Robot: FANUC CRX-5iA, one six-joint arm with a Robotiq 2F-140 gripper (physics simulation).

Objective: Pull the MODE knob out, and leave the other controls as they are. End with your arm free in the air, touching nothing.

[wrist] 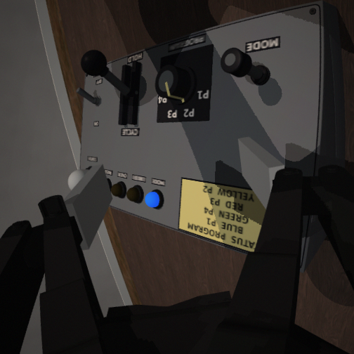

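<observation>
The MODE knob (236,60), a dark round head, stands off the grey panel (150,155) at the upper right of the wrist view. A short stem joins it to a dark collar (260,74) on the panel, beside the MODE label (263,44). My gripper (172,169) is open with nothing between its fingers. Its two pale pads are wide apart over the lower part of the panel, and the knob lies beyond them, clear of both. How high the pads are above the panel is hard to tell.
The PROGRAM dial (171,80) sits left of the MODE knob. Farther left are a ball-topped lever (94,62) and a small toggle (89,96). A blue lamp (153,199) is lit beside dark lamps (134,193). A yellow label (215,212) and a white ball (76,180) lie near the fingers.
</observation>
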